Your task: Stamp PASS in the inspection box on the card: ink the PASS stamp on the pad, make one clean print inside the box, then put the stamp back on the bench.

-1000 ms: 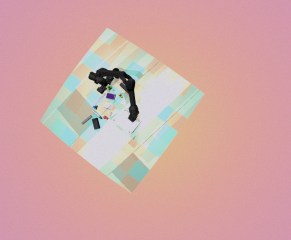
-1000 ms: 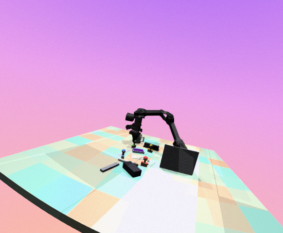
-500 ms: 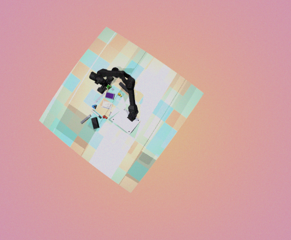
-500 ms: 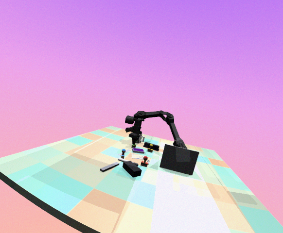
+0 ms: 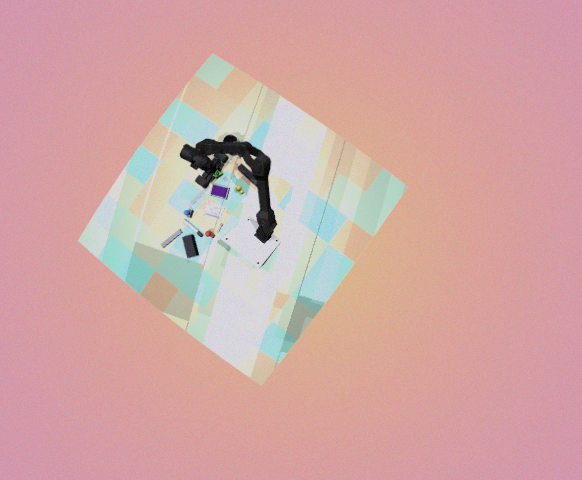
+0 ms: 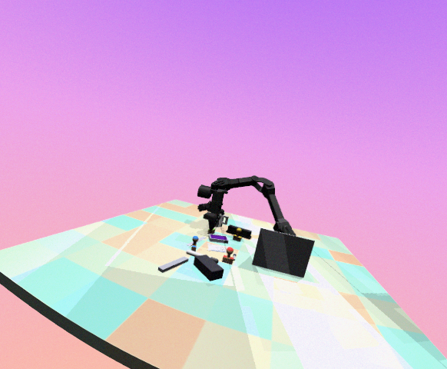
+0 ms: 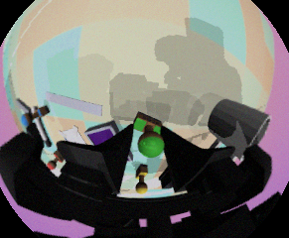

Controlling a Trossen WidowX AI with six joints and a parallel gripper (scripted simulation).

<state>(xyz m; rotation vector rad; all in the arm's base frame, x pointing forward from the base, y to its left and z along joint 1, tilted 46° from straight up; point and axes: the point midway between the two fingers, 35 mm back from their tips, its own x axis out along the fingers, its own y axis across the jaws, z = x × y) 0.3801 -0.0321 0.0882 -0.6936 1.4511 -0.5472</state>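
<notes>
The purple ink pad is 60 mm to the left of my gripper tip, 60 mm behind it and 20 mm below it. Also, from my gripper tip: green-knobbed stamp (right at my gripper tip); yellow-knobbed stamp (140 mm behind, 10 mm to the right); white card (150 mm to the left, 100 mm behind, 30 mm below).
</notes>
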